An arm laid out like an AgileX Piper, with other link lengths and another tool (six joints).
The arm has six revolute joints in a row. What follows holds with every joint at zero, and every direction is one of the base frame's. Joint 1 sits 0.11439 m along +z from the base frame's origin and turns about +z. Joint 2 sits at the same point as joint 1 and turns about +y. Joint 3 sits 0.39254 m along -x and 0.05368 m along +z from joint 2 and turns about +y. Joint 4 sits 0.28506 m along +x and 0.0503 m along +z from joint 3 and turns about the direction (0.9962, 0, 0.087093). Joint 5 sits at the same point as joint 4 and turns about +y. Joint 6 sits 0.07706 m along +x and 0.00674 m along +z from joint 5 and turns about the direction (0.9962, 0, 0.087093). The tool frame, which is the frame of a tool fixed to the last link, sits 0.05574 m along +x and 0.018 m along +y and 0.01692 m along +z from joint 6; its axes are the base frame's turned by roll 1.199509, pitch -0.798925 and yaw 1.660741 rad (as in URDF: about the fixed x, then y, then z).
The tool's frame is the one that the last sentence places.
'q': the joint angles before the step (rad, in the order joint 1, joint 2, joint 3, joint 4, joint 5, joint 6). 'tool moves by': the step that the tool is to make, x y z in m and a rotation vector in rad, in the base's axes. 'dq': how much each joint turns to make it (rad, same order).
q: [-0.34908 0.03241 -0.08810 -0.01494 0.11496 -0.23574]
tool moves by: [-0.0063 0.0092 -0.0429 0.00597 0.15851 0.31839]
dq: [0.31880 -0.04369 0.05894 0.00445 0.14083 -0.02858]
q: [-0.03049 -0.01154 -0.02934 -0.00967 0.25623 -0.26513]
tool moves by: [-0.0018 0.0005 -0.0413 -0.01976 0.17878 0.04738]
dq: [0.04888 -0.00032 0.06039 -0.01294 0.11854 -0.00834]
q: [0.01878 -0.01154 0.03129 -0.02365 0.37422 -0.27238]
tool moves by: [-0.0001 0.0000 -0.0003 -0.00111 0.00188 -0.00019]
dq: [-0.00060 -0.00039 -0.00003 0.00031 0.00231 -0.00145]
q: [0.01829 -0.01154 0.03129 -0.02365 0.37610 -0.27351]
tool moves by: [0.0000 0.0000 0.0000 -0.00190 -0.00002 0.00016]
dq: [-0.00043 0.00009 -0.00010 -0.00005 0.00001 -0.00194]
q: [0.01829 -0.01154 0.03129 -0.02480 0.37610 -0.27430]
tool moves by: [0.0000 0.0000 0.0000 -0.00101 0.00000 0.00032]
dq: [0.00006 0.00009 -0.00004 -0.00016 -0.00004 -0.00089]
